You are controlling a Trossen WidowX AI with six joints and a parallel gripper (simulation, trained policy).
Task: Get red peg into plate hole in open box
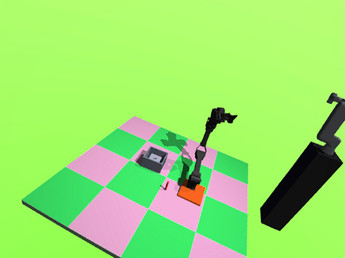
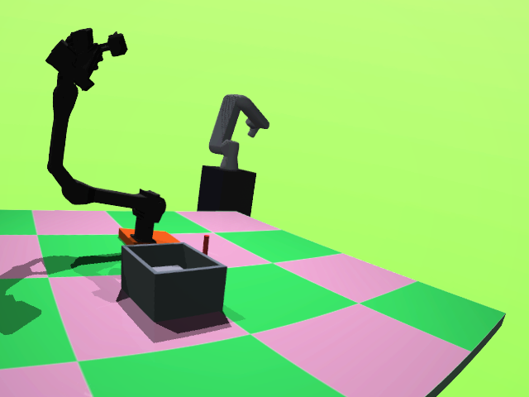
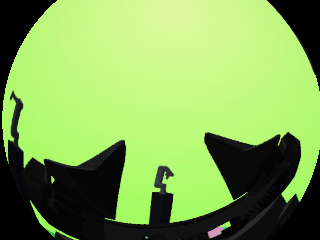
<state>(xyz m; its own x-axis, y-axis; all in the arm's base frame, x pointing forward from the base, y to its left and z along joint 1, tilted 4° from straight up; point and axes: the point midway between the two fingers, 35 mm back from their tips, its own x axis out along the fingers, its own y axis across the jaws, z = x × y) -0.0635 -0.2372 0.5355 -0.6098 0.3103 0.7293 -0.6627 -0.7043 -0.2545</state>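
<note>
My gripper tip is 240 mm short of the red peg, 300 mm to the right of it and 560 mm above it. Round my gripper tip: dark box (420 mm ahead, 100 mm to the left, 570 mm below); grey plate (420 mm ahead, 100 mm to the left, 550 mm below).
</note>
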